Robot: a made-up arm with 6 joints. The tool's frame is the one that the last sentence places.
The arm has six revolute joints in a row. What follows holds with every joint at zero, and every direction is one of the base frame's. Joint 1 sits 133.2 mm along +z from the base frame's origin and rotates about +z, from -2.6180 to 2.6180 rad. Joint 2 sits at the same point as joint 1 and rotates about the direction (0.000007, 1, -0.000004), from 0.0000 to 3.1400 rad. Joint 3 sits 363.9 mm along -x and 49.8 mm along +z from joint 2 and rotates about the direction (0.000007, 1, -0.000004), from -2.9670 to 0.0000 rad. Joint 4 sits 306.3 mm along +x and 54.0 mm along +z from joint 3 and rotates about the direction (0.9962, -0.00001, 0.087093), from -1.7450 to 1.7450 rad. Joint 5 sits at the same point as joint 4 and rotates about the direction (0.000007, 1, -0.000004), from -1.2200 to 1.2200 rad. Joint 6 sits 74.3 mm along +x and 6.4 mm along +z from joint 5 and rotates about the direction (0.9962, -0.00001, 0.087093), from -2.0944 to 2.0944 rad. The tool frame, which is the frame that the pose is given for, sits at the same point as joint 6; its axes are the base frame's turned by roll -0.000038, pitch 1.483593 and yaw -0.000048 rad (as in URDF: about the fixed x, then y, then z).
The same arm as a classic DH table. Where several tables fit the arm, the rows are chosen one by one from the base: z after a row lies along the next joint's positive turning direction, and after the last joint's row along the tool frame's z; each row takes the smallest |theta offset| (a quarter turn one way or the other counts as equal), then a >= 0, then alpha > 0; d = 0 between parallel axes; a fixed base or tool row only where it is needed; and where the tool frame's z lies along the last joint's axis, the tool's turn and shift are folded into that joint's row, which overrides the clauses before.
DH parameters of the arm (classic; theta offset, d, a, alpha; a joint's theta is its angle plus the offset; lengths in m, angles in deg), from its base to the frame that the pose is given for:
joint 1: 0 0.1332 0 -90
joint 2: 7.79 0 -0.3673 0
joint 3: 77.21 0 -0.0271 90
joint 4: 0 0.3098 0 -90
joint 5: 0 0 0.0001 90
joint 6: 0 0.0746 0 0
Joint limits (deg, base to tool): -150..150 0..179.91 -170..0 -99.98..99.98 -69.9..69.9 -120..120

